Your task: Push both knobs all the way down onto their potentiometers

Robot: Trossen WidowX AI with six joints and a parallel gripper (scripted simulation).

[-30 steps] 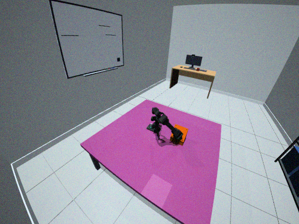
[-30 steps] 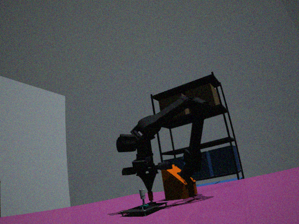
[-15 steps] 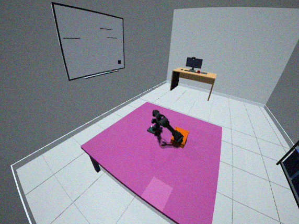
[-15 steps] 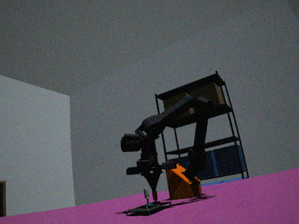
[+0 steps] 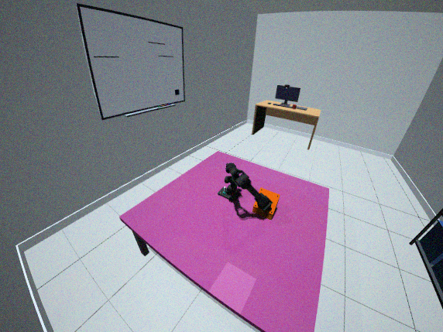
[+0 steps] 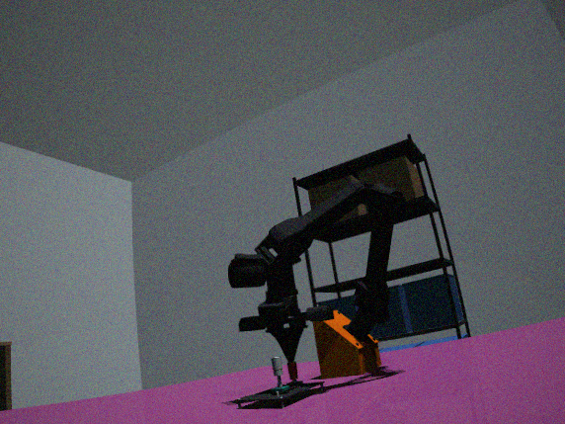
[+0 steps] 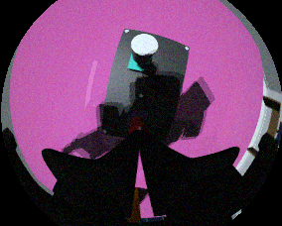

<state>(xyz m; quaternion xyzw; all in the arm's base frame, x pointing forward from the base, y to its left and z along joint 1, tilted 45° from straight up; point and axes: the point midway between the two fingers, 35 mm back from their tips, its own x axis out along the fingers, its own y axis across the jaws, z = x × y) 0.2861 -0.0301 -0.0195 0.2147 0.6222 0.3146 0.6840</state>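
Now: the red knob 10 mm below my gripper tip.
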